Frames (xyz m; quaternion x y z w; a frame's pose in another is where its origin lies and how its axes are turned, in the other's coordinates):
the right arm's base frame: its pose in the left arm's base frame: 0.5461 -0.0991 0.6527 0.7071 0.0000 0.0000 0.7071
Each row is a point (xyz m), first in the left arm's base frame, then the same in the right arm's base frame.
Working: the left arm's base frame: its pose in the right arm's base frame: -0.5461 -0.6527 -0.0991 -0.7071 0.0000 0.0000 0.7071

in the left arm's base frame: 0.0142 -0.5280 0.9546
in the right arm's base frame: -0.5319 0.3019 0.4289
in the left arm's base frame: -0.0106 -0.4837 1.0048
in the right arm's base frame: -0.5567 0.3521 0.3846
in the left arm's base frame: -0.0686 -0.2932 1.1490
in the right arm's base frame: -0.6147 0.4963 0.1941
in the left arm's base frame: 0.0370 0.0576 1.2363
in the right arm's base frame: -0.5091 0.5836 -0.1567
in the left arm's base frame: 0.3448 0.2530 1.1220
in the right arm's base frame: -0.2013 0.4693 -0.3521
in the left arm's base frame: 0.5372 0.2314 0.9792
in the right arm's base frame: -0.0089 0.3265 -0.3305
